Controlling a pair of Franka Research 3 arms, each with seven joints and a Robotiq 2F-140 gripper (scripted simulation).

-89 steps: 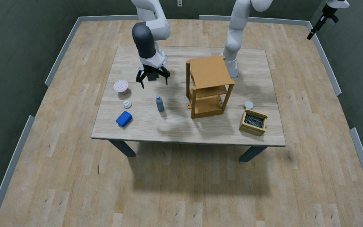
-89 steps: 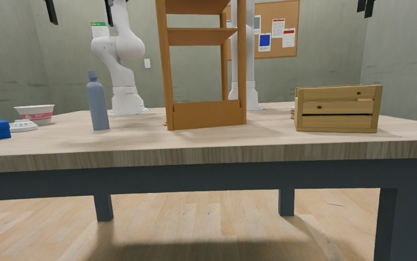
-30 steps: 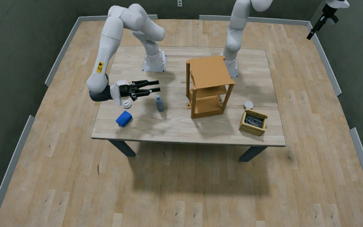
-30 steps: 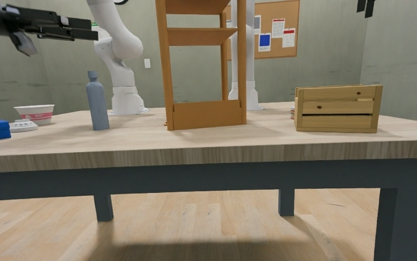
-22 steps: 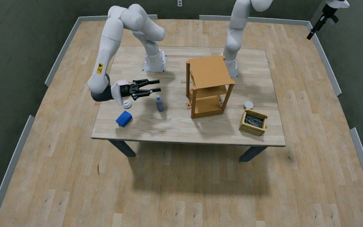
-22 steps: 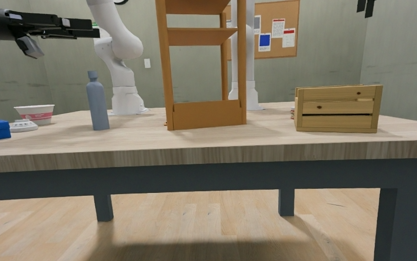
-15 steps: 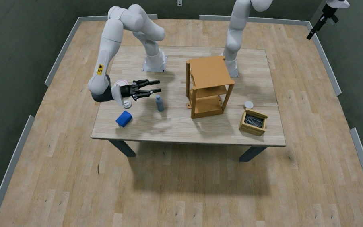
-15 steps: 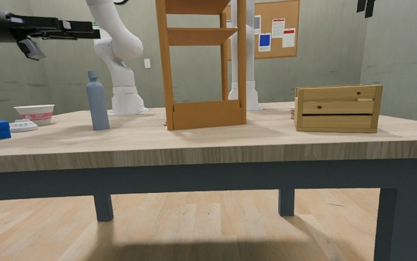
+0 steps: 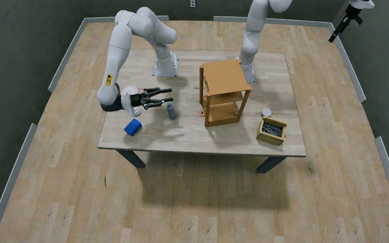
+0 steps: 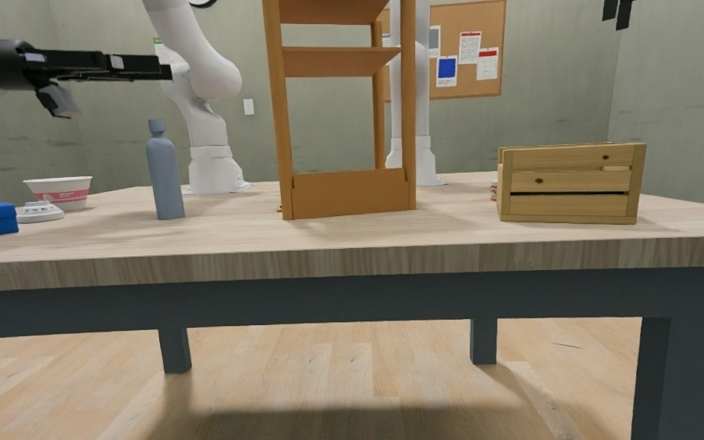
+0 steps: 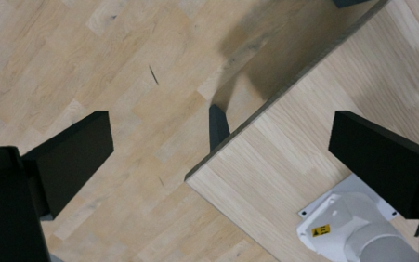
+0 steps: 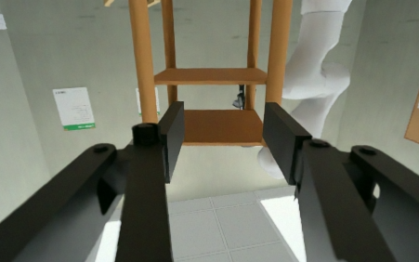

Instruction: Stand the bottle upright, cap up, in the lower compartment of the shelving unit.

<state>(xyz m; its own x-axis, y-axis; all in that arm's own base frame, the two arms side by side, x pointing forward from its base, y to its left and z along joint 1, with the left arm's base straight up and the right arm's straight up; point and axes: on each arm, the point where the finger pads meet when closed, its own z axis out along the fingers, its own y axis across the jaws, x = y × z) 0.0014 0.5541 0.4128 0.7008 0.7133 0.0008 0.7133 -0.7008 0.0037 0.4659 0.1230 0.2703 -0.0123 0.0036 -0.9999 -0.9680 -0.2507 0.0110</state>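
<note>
Right now my right hand is 150 mm above the blue-grey bottle. Round my right hand: blue box 120 mm ahead, 260 mm to the right, 250 mm below; then orange-brown shelving unit 80 mm behind, 330 mm to the left, 80 mm below.
</note>
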